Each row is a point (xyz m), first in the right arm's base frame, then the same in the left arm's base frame.
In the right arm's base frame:
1: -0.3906 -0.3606 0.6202
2: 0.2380 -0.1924 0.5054
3: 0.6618 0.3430 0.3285
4: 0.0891 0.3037 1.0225
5: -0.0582 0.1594 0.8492
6: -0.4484 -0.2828 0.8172
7: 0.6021 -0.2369 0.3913
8: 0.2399 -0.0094 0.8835
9: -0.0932 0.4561 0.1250
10: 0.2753 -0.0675 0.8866
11: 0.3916 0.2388 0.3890
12: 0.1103 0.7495 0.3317
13: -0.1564 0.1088 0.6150
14: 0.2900 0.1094 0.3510
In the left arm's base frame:
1: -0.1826 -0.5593 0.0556
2: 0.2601 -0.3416 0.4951
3: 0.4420 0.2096 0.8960
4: -0.3453 -0.2277 0.8903
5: -0.2914 -0.2522 0.6276
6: -0.3683 -0.6077 0.1623
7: 0.6021 -0.3056 0.6664
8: -0.0301 -0.4041 0.7924
9: -0.0239 0.4008 0.2873
10: 0.0171 -0.4530 0.7966
11: 0.2585 0.0834 0.7013
12: -0.1183 0.5307 0.6673
13: -0.2064 -0.1639 0.3995
14: 0.2613 -0.0042 0.5570

